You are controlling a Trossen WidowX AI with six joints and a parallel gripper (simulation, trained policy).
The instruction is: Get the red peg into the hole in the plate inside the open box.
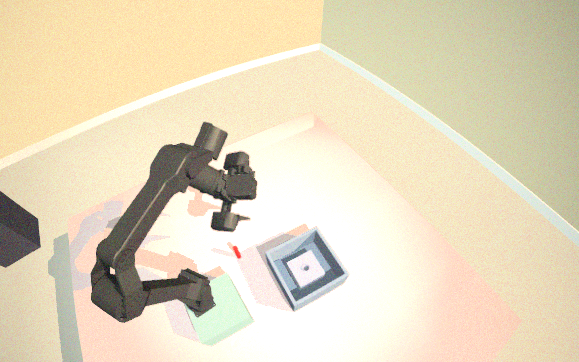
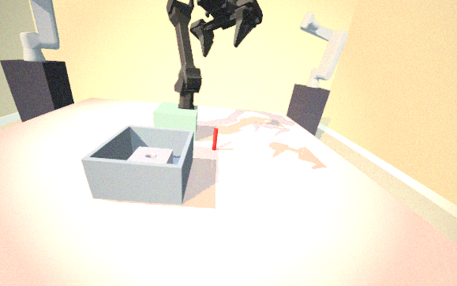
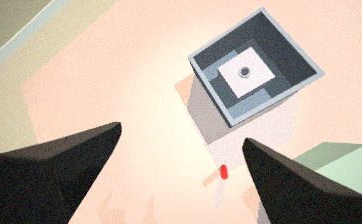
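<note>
My gripper tip is now 8 cm past the red peg, 3 cm to the right of it and 27 cm above it. From my gripper tip the other things lie so: grey box 6 cm ahead, 16 cm to the right, 28 cm below.
</note>
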